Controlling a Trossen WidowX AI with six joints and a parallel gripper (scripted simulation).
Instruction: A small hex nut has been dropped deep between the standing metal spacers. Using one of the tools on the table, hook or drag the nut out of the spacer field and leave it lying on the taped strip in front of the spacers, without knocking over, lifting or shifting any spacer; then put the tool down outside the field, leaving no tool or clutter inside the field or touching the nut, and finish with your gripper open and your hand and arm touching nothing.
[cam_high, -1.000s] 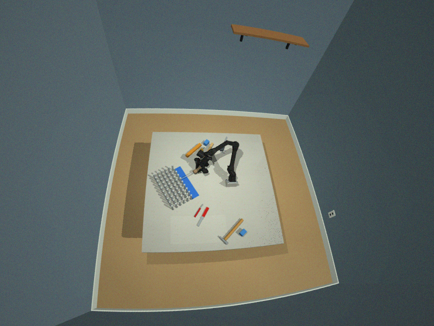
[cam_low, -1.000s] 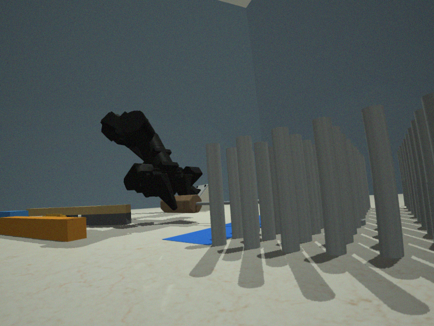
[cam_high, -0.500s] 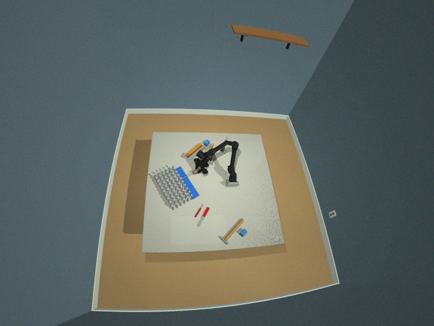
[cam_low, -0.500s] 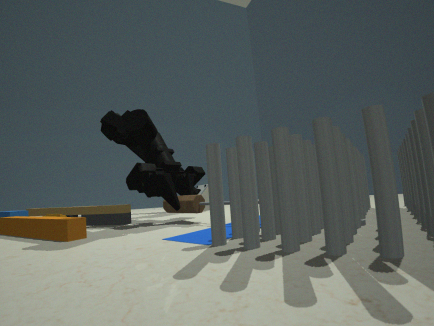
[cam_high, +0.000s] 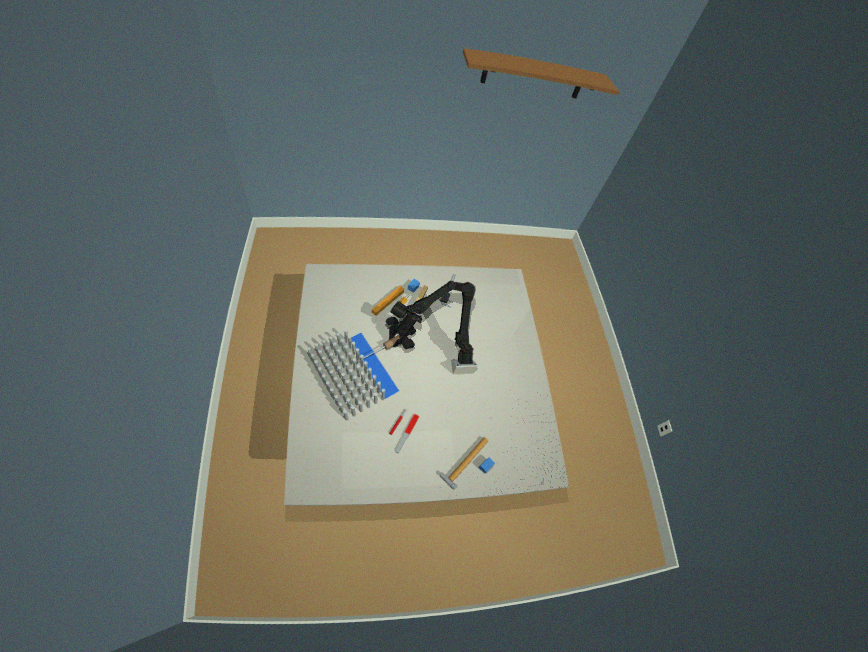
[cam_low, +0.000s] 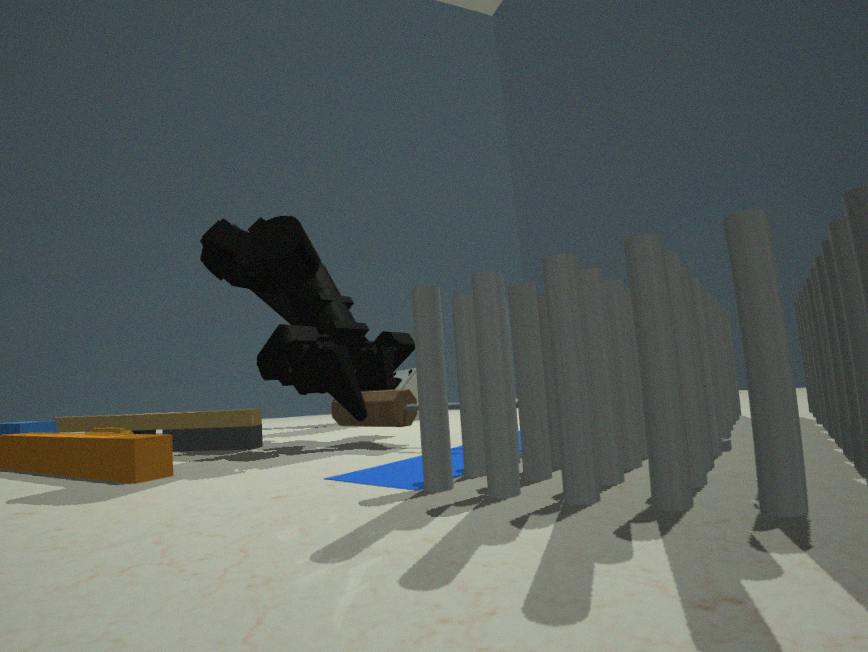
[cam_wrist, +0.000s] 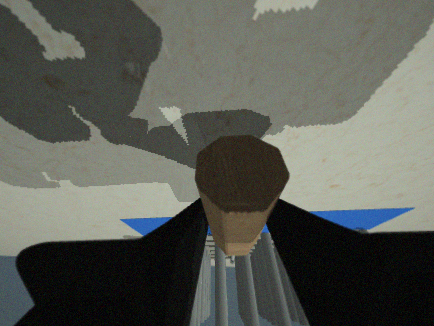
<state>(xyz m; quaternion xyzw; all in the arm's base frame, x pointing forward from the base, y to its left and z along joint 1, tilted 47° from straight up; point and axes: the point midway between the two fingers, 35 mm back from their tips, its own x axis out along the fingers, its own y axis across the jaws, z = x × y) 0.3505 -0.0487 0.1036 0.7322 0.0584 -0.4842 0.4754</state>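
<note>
My gripper tip is now 90 mm short of the blue taped strip, 110 mm to the right of it and 30 mm above it. From my gripper tip the other things lie so: red-handled rod: 50 mm behind, 370 mm to the left, 20 mm below; hook tool: 80 mm ahead, 50 mm to the left; orange block: 30 mm ahead, 270 mm to the right, 10 mm below.
</note>
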